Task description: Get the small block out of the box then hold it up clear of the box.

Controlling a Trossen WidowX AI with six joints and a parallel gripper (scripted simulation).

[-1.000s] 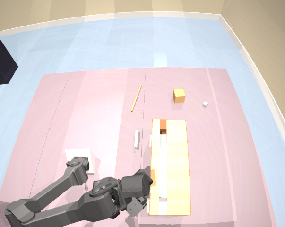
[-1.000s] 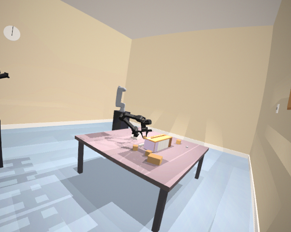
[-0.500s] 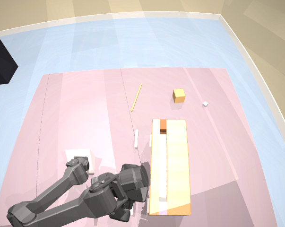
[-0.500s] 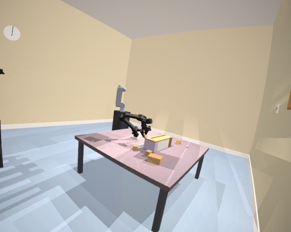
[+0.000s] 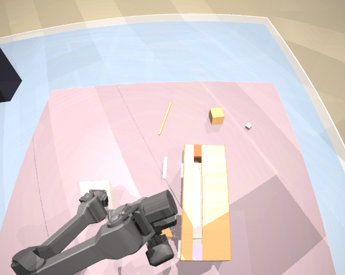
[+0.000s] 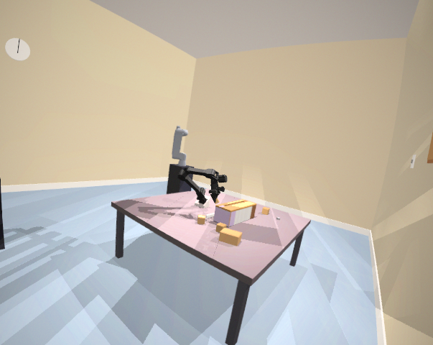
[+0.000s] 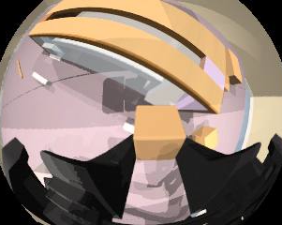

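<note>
The orange block is 10 mm ahead of my gripper tip, 10 mm to the left of it and 10 mm above it. From my gripper tip the other things lie so: thin wooden stick (10 mm ahead, 540 mm to the left, 120 mm below).
</note>
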